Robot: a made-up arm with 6 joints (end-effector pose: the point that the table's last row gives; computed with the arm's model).
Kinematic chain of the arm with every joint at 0, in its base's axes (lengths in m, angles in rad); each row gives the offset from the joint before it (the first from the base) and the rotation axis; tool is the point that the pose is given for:
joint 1: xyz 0 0 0.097 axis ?
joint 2: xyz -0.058 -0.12 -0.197 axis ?
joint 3: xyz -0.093 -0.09 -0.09 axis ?
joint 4: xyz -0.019 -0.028 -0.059 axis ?
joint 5: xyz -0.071 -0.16 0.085 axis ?
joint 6: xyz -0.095 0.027 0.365 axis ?
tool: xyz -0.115 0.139 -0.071
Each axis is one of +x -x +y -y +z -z.
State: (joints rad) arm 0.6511 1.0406 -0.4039 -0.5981 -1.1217 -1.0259
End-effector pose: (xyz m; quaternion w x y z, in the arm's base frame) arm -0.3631 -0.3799 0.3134 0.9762 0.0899 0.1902 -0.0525
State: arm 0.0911 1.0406 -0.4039 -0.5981 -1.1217 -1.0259
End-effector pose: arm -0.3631 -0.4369 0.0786 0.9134 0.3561 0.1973 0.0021
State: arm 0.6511 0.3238 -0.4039 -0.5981 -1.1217 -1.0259
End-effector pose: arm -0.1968 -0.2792 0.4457 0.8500 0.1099 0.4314 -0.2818
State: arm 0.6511 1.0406 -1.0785 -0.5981 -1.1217 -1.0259
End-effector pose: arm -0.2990 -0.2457 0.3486 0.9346 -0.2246 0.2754 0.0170
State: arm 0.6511 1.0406 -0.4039 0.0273 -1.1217 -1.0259
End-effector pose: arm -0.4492 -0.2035 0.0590 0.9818 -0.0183 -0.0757 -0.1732
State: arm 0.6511 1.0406 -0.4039 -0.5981 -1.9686 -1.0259
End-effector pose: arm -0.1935 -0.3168 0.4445 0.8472 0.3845 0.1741 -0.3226
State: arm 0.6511 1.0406 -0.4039 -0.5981 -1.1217 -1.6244
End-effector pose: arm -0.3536 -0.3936 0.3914 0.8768 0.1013 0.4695 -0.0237
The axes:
joint 1: -x
joint 2: -y
joint 3: -z
joint 4: -x
joint 5: +z
joint 6: -y

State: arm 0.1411 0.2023 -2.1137 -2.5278 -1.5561 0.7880
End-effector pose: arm 0.0548 -0.1361 -0.5002 0.6760 -0.2626 0.6807 0.1037
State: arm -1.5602 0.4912 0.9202 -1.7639 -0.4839 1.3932
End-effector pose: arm -0.3164 0.5618 -0.2875 0.2445 -0.4607 -0.1420 0.8413
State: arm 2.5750 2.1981 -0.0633 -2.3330 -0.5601 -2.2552
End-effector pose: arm 0.4531 0.5792 0.4511 0.3345 0.4860 -0.8043 0.0707
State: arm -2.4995 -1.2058 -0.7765 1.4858 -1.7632 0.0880
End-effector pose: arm -0.2651 -0.0852 0.1689 0.6330 0.7301 0.0851 -0.2430
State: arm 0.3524 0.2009 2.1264 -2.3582 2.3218 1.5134
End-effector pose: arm 0.0241 -0.2903 -0.6324 0.3754 0.3622 0.6905 -0.5011
